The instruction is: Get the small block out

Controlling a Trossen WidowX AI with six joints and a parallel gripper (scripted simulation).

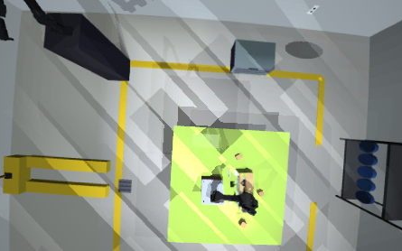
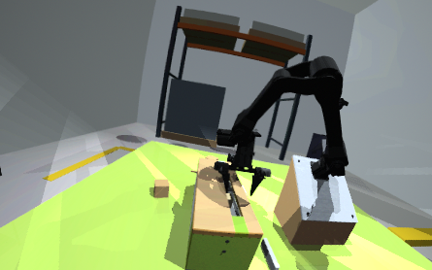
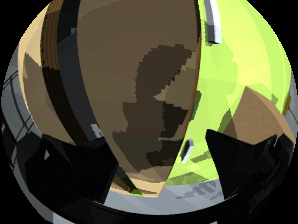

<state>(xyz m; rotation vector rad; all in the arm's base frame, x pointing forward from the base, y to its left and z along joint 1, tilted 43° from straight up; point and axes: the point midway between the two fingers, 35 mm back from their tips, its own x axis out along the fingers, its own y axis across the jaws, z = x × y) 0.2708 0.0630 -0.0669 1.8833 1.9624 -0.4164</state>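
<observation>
Now: the tan box 3 cm ahead of my gripper tip, 2 cm below it and 1 cm to the left of it. Also, from my gripper tip: small tan block 5 cm ahead, 4 cm to the left.
</observation>
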